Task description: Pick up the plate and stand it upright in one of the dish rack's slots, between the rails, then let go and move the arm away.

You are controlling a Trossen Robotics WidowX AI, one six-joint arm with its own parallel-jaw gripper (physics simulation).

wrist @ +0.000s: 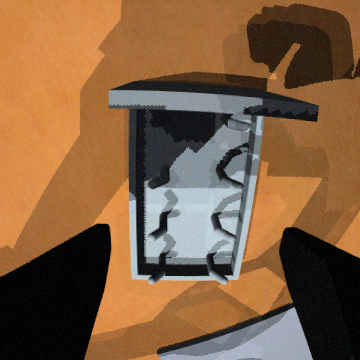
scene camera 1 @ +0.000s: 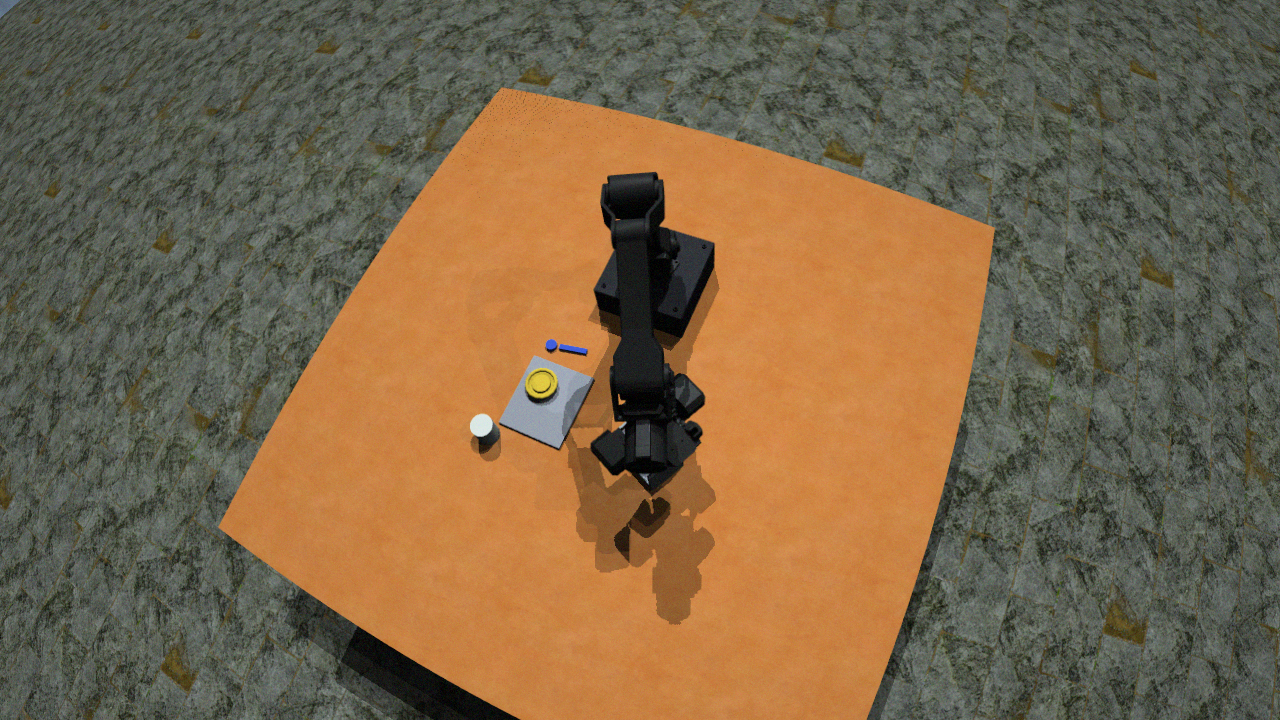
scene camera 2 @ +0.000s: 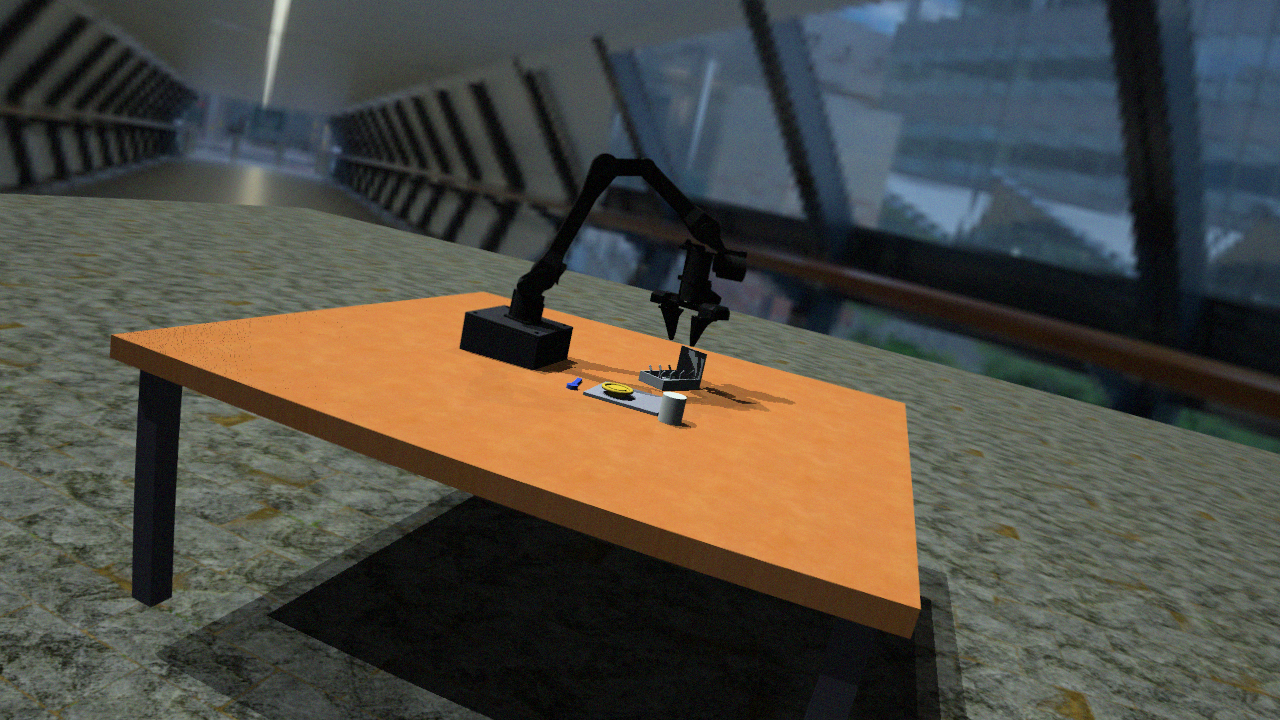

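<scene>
The yellow plate [scene camera 1: 540,384] [scene camera 2: 616,389] lies flat on a grey board [scene camera 1: 537,428] [scene camera 2: 640,402] [wrist: 250,337]. The dish rack [scene camera 2: 669,383] [wrist: 185,100] is a small grey tray with short bent rails in two rows and a tall panel standing at one end. The rack stands on the table beside the board, and the arm hides most of it in the first scene view. My gripper [scene camera 2: 682,342] [wrist: 197,239] is open and empty, pointing down above the rack. In the wrist view its two black fingers stand on either side of the rack, near its panel-free end.
A white-topped grey cylinder [scene camera 1: 481,425] [scene camera 2: 672,409] stands by the board's far corner from the arm base [scene camera 2: 515,338]. A blue spoon-like piece [scene camera 1: 572,350] [scene camera 2: 573,384] lies near the board's edge on the base side. All stand on an orange table [scene camera 1: 787,358] [scene camera 2: 760,501].
</scene>
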